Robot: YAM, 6 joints.
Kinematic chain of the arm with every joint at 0, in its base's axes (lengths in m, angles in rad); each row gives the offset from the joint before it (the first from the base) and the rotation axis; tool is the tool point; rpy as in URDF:
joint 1: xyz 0 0 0.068 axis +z
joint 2: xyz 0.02 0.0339 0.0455 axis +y
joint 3: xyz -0.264 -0.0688 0 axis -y
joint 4: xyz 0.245 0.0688 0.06 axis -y
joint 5: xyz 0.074 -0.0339 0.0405 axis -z
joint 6: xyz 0.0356 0 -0.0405 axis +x
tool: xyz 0 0 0 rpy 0 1.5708 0
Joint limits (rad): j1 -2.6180..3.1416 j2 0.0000..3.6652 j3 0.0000..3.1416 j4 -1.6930..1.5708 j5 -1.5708..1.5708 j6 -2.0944..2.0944
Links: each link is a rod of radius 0.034 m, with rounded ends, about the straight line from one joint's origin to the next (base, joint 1, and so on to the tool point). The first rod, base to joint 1, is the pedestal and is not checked.
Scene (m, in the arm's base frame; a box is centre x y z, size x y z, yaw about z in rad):
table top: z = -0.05
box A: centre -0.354 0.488 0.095 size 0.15 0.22 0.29 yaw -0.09
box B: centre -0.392 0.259 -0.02 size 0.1 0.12 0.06 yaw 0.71
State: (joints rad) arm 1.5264 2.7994 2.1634 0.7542 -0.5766 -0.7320
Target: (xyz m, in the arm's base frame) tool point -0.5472 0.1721 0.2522
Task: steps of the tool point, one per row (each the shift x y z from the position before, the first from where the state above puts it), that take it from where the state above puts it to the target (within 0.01 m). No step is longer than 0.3 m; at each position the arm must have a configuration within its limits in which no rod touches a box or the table.
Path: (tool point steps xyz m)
1: -0.1490 -0.0453 0.1992
2: -0.0923 -0.1422 0.1758
3: 0.0066 -0.1862 0.1269
4: -0.1926 0.0264 -0.1541
5: -0.1273 -0.0854 -0.2127

